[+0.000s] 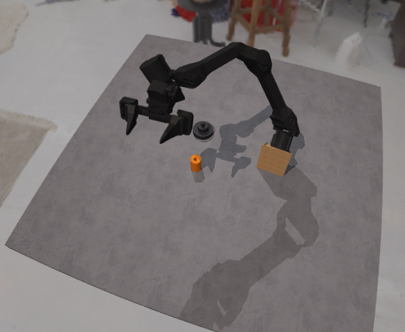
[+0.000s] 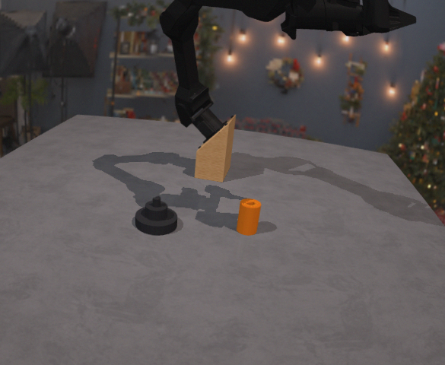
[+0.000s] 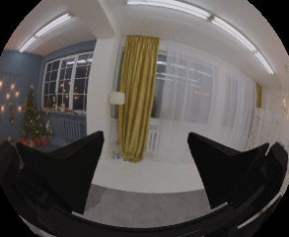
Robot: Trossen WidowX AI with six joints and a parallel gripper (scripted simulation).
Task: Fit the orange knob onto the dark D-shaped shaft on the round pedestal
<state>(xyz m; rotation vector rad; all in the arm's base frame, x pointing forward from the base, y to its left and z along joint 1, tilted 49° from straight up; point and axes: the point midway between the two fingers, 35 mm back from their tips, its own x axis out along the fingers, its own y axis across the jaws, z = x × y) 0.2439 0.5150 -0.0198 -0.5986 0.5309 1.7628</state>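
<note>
Right now the orange knob is 24 cm to the right of my gripper tip and 43 cm below it. Also, from my gripper tip: dark round pedestal (6 cm ahead, 41 cm to the right, 43 cm below).
</note>
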